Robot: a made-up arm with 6 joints. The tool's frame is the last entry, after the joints.
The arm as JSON. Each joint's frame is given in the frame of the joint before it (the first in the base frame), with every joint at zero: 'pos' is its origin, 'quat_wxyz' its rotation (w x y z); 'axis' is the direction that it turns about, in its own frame. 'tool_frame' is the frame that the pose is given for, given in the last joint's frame.
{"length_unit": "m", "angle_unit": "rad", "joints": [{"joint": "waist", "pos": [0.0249, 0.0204, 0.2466], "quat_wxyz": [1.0, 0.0, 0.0, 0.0], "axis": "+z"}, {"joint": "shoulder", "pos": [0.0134, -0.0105, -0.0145], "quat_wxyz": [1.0, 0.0, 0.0, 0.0], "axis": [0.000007, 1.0, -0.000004]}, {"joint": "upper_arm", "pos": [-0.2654, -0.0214, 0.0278], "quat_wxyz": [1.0, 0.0, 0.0, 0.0], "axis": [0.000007, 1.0, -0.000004]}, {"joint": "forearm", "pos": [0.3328, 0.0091, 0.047], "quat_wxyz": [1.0, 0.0, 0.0, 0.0], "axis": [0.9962, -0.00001, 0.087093]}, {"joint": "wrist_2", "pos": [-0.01, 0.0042, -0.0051], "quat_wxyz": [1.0, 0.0, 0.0, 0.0], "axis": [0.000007, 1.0, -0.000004]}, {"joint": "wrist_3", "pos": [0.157, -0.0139, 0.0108], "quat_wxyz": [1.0, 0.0, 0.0, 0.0], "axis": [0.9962, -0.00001, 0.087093]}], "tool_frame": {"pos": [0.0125, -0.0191, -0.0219], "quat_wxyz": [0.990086, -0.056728, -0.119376, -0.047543]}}
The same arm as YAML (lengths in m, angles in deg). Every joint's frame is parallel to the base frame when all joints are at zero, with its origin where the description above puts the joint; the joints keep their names.
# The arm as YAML. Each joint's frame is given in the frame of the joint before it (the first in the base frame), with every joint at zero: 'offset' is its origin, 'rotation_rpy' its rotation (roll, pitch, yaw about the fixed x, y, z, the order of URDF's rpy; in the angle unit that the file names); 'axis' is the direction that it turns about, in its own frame. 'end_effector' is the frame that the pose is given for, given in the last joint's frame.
length_unit: m
angle_unit: deg
chain:
  - id: waist
    offset: [0.0249, 0.0204, 0.2466]
    rotation_rpy: [0.0, 0.0, 0.0]
    axis: "+z"
  - id: shoulder
    offset: [0.0134, -0.0105, -0.0145]
    rotation_rpy: [0.0, 0.0, 0.0]
    axis: "+y"
  - id: upper_arm
    offset: [-0.2654, -0.0214, 0.0278]
    rotation_rpy: [0.0, 0.0, 0.0]
    axis: "+y"
  - id: forearm
    offset: [0.3328, 0.0091, 0.047]
    rotation_rpy: [0.0, 0.0, 0.0]
    axis: [0.9962, 0.0, 0.0871]
  - id: wrist_2
    offset: [-0.01, 0.0042, -0.0051]
    rotation_rpy: [0.0, 0.0, 0.0]
    axis: "+y"
  - id: wrist_3
    offset: [0.157, -0.0139, 0.0108]
    rotation_rpy: [0.0, 0.0, 0.0]
    axis: [0.9962, 0.0, 0.0871]
end_effector:
  offset: [0.0125, -0.0191, -0.0219]
  rotation_rpy: [-5.97, -13.99, -4.76]

